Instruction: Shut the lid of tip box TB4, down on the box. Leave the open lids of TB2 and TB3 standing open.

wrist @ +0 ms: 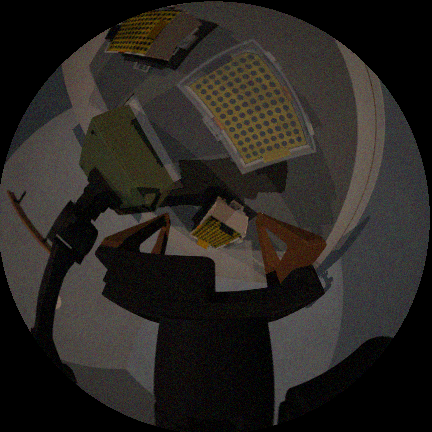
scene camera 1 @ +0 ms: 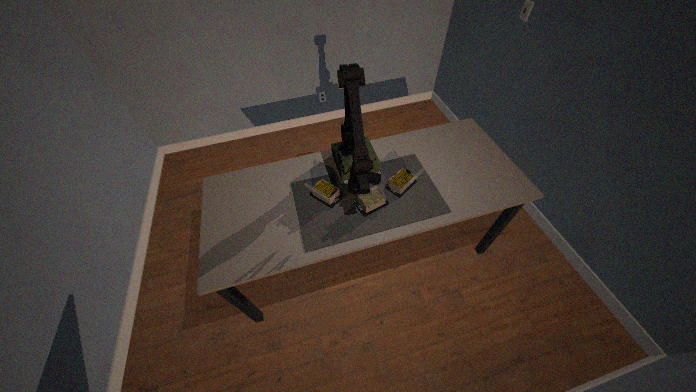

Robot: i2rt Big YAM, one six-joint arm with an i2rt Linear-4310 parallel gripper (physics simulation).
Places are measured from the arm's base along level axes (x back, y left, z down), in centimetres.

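Pixels of known places: gripper, between the fingertips: (wrist: 212,216) (scene camera 1: 351,185); arm's base, origin of its link: (wrist: 104,188) (scene camera 1: 351,149).
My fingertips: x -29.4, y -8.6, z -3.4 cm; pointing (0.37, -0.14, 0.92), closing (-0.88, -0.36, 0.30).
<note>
Ahead of a thing's pixels: the offset from my fingertips to its top centre. Level surfaces: height alone.
The middle box {dx -4.6, dy +8.6, dz +4.3 cm} (scene camera 1: 371,201) (wrist: 250,105), which I take as TB4 since the other two boxes have raised lids, stands on the dark mat. Its clear lid lies over the yellow tip rack; whether it is fully seated is hard to tell. One open box {dx +7.2, dy -12.7, dz +4.6 cm} (scene camera 1: 325,191) (wrist: 220,229) stands left of it in the scene view, and another open box {dx +1.3, dy +29.1, dz +4.6 cm} (scene camera 1: 401,181) (wrist: 152,37) stands right of it. I cannot read which is TB2 or TB3. My gripper (scene camera 1: 359,189) (wrist: 212,216) is open and empty, close to the middle box on its left and base side.
The green robot base (scene camera 1: 372,155) (wrist: 125,155) stands behind the boxes at the table's back edge. The dark mat {dz +12.0 cm} (scene camera 1: 425,202) lies on the pale table {dz +12.3 cm} (scene camera 1: 490,170). The arm's upper links rise steeply above the base. The arm's shadow crosses the left side of the table.
</note>
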